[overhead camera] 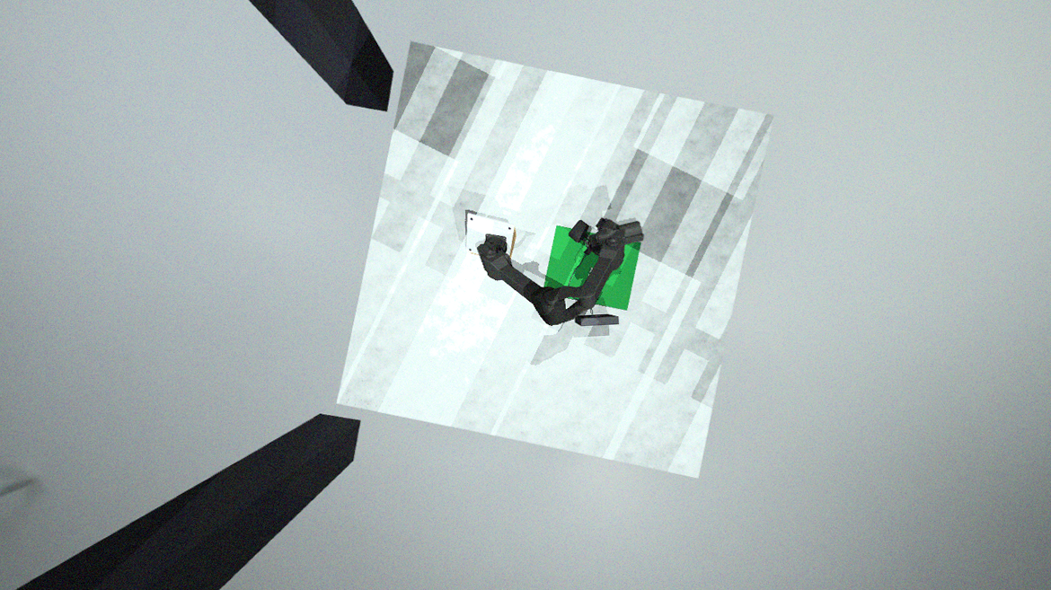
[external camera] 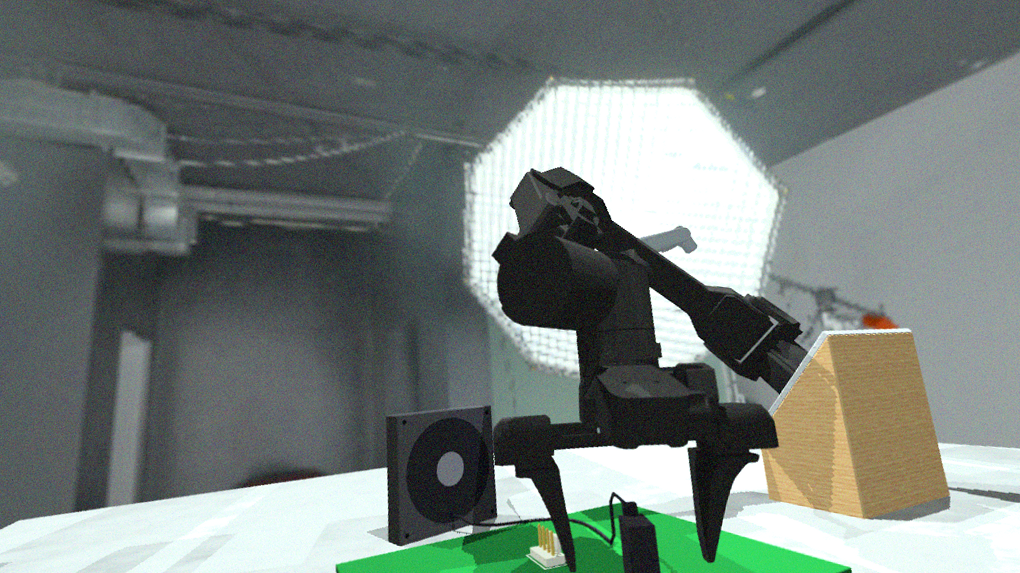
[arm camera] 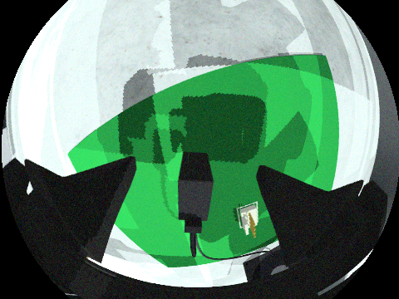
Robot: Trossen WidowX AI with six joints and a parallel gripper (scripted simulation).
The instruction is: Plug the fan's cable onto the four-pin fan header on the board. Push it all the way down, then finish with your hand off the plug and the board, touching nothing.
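My gripper tip is now 1 cm past the dark fan plug, 1 cm to the left of it and 1 cm below it. The rest, counted from my gripper tip: black fan (4 cm ahead, 23 cm to the right, 4 cm above); green board (2 cm ahead, 6 cm to the right, 3 cm below); white four-pin fan header (2 cm ahead, 8 cm to the right, 2 cm below).
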